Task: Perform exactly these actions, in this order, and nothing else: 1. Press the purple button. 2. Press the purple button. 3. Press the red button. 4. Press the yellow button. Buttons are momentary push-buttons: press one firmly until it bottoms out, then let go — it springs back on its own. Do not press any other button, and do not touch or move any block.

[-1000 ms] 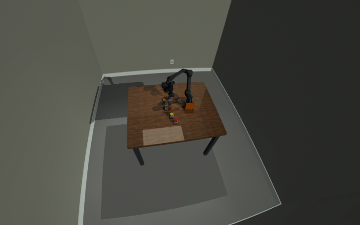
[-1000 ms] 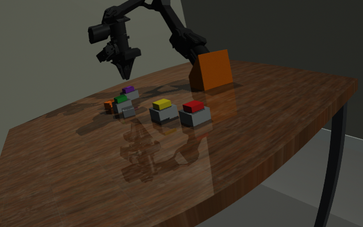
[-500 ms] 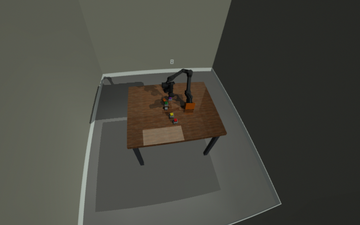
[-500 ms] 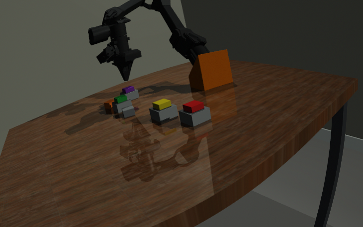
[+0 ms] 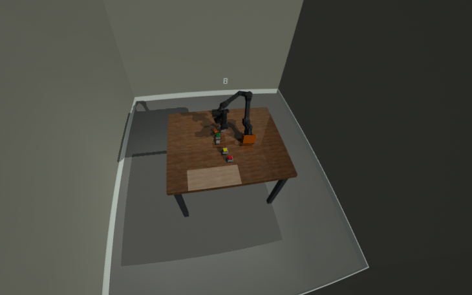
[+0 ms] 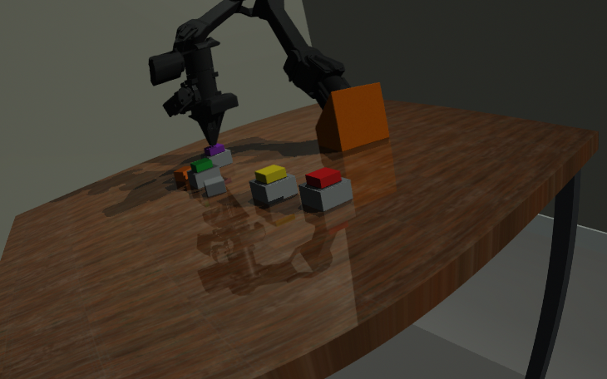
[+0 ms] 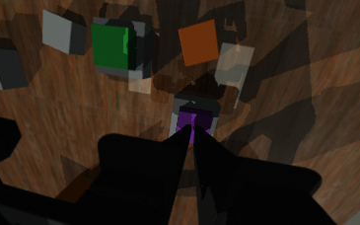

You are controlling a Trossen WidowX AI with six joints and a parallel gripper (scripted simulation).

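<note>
Right now the purple button is 10 mm below my gripper tip. The rest, counted from my gripper tip: green button (50 mm ahead, 90 mm to the left, 10 mm below); then small grey block (50 mm ahead, 160 mm to the left, 30 mm below); then orange block (70 mm ahead, 20 mm to the left, 30 mm below).
</note>
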